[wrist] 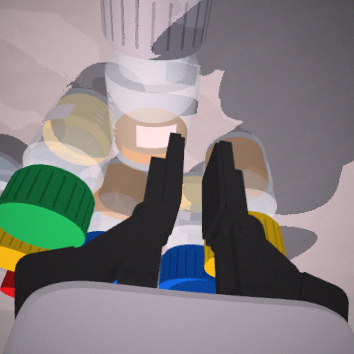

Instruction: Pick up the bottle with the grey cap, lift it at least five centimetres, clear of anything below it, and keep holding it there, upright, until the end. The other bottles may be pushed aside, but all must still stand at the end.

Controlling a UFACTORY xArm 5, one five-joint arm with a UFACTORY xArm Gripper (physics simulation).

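Places are measured from the arm's base along level axes (x ahead, y down, z left), in millimetres.
Pixels of known places: gripper, between the fingertips: [193, 157].
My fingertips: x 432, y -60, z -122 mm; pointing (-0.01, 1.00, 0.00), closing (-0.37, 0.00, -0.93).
Note:
For each thing: its top centre in the pictures, then the offset to it from my fingertips. "spot": a spot on its surface instead.
- bottle with the grey cap, centre of its top: [146, 105] dx +20, dy +22, dz +22 mm
- green-capped bottle, centre of its top: [38, 228] dx -17, dy -27, dz +93 mm
- blue-capped bottle, centre of its top: [190, 289] dx -124, dy -27, dz +22 mm
- yellow-capped bottle, a spot on its surface: [270, 232] spot: dx -60, dy -13, dz -39 mm
The bottle with the grey cap [152, 85] stands upright at the upper middle of the wrist view. Its ribbed grey cap [155, 27] is cut off by the top edge, and its clear body shows orange-brown contents and a pale label low down. My gripper [193, 157] is nearly closed, with a narrow gap between the fingertips and no bottle held in it. The left fingertip overlaps the lower right edge of the grey-capped bottle in the view; whether they touch cannot be told.
A green-capped bottle [47, 207] is at the left, with yellow [12, 255] and red [8, 284] caps below it. A blue-capped bottle [185, 265] shows between the fingers, and a yellow-capped bottle [270, 232] behind the right finger. Another blue cap [95, 238] is partly hidden by the left finger.

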